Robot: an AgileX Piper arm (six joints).
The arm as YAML. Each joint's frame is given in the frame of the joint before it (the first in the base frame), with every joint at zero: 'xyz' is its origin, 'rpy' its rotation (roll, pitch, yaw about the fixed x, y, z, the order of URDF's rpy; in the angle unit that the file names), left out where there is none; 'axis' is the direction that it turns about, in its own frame. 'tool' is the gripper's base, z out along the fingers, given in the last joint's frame.
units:
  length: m
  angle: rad
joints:
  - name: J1
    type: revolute
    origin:
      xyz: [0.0, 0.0, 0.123]
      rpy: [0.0, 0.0, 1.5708]
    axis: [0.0, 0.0, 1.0]
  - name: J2
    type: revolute
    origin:
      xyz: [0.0, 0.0, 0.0]
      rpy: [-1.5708, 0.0, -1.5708]
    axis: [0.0, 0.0, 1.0]
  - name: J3
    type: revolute
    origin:
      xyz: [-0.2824, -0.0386, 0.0]
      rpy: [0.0, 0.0, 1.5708]
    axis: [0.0, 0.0, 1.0]
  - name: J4
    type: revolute
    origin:
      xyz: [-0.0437, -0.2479, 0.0]
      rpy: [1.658, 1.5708, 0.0]
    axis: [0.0, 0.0, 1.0]
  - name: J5
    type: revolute
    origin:
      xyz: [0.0, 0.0, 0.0]
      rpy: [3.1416, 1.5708, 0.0]
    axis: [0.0, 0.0, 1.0]
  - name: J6
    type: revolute
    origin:
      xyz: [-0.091, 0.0, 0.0]
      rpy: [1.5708, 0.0, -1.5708]
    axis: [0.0, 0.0, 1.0]
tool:
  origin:
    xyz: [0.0, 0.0, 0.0]
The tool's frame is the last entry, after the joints.
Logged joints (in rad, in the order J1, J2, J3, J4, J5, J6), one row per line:
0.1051, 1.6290, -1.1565, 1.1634, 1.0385, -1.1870
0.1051, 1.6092, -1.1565, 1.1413, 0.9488, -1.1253
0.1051, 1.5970, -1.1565, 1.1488, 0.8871, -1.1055
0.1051, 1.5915, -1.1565, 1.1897, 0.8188, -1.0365
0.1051, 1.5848, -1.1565, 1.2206, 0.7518, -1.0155
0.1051, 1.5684, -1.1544, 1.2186, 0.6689, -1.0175
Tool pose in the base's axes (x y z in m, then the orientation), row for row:
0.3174, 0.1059, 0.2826, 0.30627, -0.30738, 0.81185, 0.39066
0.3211, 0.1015, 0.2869, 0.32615, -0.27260, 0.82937, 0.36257
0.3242, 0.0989, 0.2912, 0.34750, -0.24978, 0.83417, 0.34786
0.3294, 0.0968, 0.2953, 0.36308, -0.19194, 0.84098, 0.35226
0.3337, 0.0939, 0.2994, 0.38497, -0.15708, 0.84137, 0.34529
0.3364, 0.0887, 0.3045, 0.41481, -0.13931, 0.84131, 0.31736
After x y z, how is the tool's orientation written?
As a quaternion, w x y z.
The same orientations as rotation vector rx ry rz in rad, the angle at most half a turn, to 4 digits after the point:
-0.8134, 2.1483, 1.0338
-0.7143, 2.1733, 0.9501
-0.6478, 2.1633, 0.9021
-0.4941, 2.1648, 0.9068
-0.4002, 2.1435, 0.8797
-0.3500, 2.1138, 0.7974

